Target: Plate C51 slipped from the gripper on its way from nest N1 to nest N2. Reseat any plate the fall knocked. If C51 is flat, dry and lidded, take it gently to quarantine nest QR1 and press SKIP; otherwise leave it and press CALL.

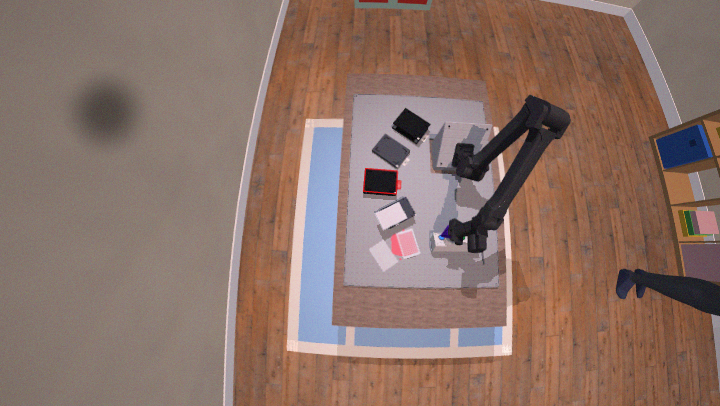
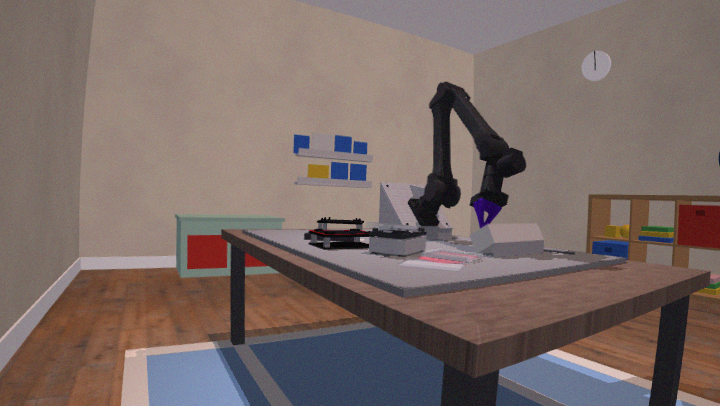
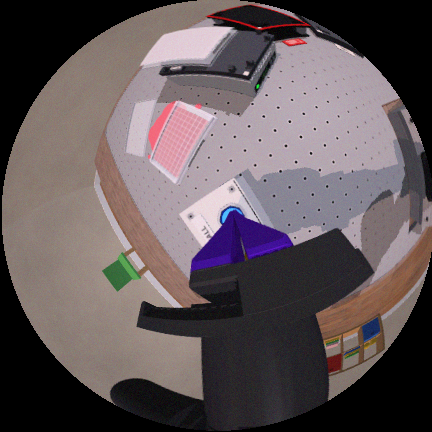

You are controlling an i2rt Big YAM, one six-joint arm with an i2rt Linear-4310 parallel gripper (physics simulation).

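Pixels of known places: gripper, fingertip midpoint: (image 1: 441, 236) (image 3: 233, 214); arm's base, link origin: (image 1: 462, 155) (image 2: 422, 213).
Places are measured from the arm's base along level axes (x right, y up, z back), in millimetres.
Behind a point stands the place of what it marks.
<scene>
A pink gridded plate (image 1: 407, 243) @(z -266, x -430, y -81 mm) (image 3: 184, 142) @(z -245, x -419, y -80 mm) lies flat on the mat (image 1: 363, 272) @(z -474, x -573, y -91 mm), with a pink-red spill (image 1: 396, 245) @(z -318, x -441, y -89 mm) (image 3: 159, 129) @(z -300, x -439, y -75 mm) at its side. A clear lid (image 1: 382, 256) @(z -385, x -494, y -89 mm) (image 3: 141, 127) @(z -368, x -482, y -88 mm) lies off it, beside the spill. No label is readable. The control box (image 1: 448, 246) @(z -91, x -442, y -11 mm) (image 2: 514, 239) @(z -66, x -463, y -47 mm) (image 3: 200, 212) @(z -139, x -422, y -17 mm) has a button (image 3: 230, 215) lit bright blue beside the word CALL. My gripper (image 1: 443, 235) @(z -118, x -395, y -24 mm) (image 2: 482, 225) @(z -118, x -395, y -24 mm) (image 3: 233, 214) @(z -118, x -395, y -24 mm) is shut and empty, its purple tips at the button; exact contact is hidden. A white plate (image 1: 392, 215) @(z -348, x -304, y -16 mm) (image 3: 185, 47) @(z -327, x -310, y -17 mm) sits off-centre on a grey device (image 1: 407, 205) @(z -274, x -252, y -36 mm) (image 3: 245, 52) @(z -266, x -270, y -36 mm), overhanging one side.
A red-rimmed black stand (image 1: 380, 181) @(z -402, x -133, y -51 mm) (image 2: 340, 233) @(z -429, x -168, y -51 mm) (image 3: 257, 16) and two dark units (image 1: 390, 150) @(z -349, x 42, y -70 mm) (image 1: 411, 125) @(z -240, x 174, y -38 mm) stand farther along the mat. A pale sloped panel (image 1: 453, 146) @(z -55, x 29, y 29 mm) (image 2: 393, 204) @(z -111, x 30, y 30 mm) is by the arm base. A person's legs (image 1: 675, 290) show on the floor at right.
</scene>
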